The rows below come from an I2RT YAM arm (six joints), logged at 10 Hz.
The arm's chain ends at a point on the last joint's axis. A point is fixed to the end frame.
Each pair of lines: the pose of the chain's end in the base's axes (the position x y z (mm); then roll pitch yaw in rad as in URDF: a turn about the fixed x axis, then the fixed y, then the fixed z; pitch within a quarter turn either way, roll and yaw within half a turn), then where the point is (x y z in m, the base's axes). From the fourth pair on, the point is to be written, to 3 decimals.
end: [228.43 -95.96 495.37 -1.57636 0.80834 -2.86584]
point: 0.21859 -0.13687 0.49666
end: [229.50 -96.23 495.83 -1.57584 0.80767 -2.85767]
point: 0.21998 -0.13722 0.49715
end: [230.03 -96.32 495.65 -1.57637 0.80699 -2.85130]
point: 0.22079 -0.13737 0.49697
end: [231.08 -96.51 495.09 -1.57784 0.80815 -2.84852]
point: 0.222 -0.138 0.496
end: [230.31 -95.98 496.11 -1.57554 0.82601 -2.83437]
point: 0.222 -0.137 0.497
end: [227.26 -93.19 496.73 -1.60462 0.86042 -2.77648]
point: 0.222 -0.135 0.496
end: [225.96 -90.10 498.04 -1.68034 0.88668 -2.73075]
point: 0.225 -0.132 0.495
